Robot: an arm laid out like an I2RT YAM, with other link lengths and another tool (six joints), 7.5 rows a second.
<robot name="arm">
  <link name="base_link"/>
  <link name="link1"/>
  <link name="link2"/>
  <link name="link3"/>
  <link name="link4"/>
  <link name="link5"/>
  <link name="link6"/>
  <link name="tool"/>
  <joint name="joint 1" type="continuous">
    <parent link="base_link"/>
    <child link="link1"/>
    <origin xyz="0 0 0.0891" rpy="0 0 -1.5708"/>
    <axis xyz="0 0 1"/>
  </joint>
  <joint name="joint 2" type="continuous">
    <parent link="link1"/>
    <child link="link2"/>
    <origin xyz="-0.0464 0.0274 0.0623" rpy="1.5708 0 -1.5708"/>
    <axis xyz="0 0 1"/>
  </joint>
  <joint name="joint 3" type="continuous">
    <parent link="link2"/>
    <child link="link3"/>
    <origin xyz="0.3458 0 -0.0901" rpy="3.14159 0 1.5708"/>
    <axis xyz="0 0 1"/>
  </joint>
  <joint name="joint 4" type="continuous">
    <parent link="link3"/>
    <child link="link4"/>
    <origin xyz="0.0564 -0.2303 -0.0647" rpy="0 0 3.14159"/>
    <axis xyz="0 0 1"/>
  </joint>
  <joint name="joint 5" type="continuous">
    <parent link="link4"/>
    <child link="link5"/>
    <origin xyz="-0.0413 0.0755 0.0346" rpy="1.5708 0 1.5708"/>
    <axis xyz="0 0 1"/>
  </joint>
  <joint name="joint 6" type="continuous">
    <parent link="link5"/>
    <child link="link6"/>
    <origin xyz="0.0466 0 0.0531" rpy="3.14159 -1.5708 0"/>
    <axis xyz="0 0 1"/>
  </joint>
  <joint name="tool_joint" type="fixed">
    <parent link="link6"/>
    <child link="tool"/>
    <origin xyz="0.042 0.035 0.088" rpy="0.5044 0 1.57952"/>
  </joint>
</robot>
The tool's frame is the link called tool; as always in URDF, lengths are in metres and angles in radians. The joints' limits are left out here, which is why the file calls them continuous.
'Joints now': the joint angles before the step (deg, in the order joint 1, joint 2, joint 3, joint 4, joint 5, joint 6). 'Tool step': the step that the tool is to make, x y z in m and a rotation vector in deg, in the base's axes. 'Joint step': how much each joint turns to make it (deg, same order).
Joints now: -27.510 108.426 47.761 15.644 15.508 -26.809
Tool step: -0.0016 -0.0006 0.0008 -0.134 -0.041 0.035
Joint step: -0.180 -0.268 -0.259 0.151 -0.082 -0.231
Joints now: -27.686 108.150 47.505 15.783 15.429 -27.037
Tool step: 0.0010 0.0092 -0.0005 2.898 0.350 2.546
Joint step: 0.098 -0.267 0.682 -2.587 -3.431 -0.073
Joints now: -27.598 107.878 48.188 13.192 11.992 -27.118
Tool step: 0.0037 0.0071 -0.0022 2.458 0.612 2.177
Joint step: 0.260 0.553 1.251 -2.352 -2.695 -0.125
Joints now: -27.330 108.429 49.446 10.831 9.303 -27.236
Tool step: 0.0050 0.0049 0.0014 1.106 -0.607 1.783
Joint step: 0.345 0.031 0.560 -0.461 -1.899 -0.231
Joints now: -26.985 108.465 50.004 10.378 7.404 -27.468
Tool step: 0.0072 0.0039 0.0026 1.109 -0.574 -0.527
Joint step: 0.690 0.264 1.393 -1.337 -0.119 1.754
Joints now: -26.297 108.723 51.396 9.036 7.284 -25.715
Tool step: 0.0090 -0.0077 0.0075 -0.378 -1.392 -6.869
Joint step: 0.417 0.386 2.571 -1.718 4.671 5.680
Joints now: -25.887 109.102 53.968 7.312 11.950 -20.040
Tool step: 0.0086 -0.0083 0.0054 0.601 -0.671 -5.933
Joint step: -0.034 1.051 3.582 -3.389 3.308 5.099
